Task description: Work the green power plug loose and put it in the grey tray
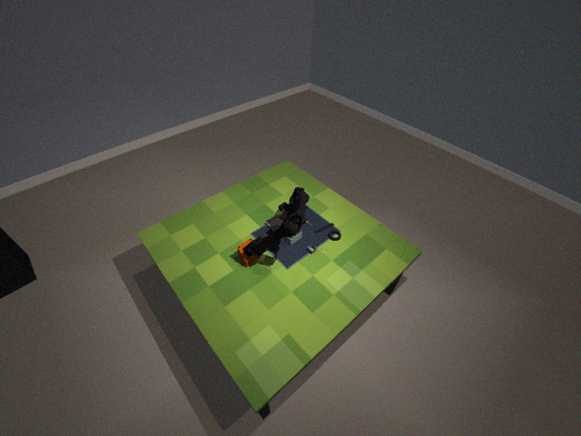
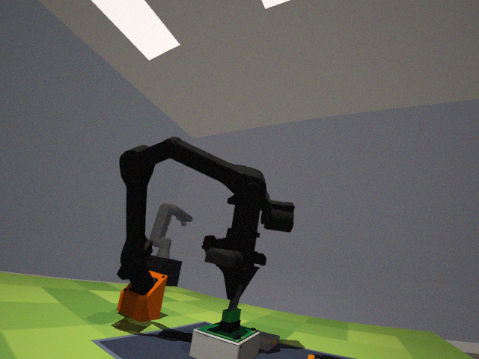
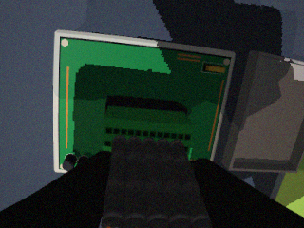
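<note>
My gripper tip is 30 mm above the green power plug. Also, from my gripper tip: dark mat (120 mm below, 50 mm ahead); then dark bar (210 mm ahead, 120 mm below, 110 mm to the right).
</note>
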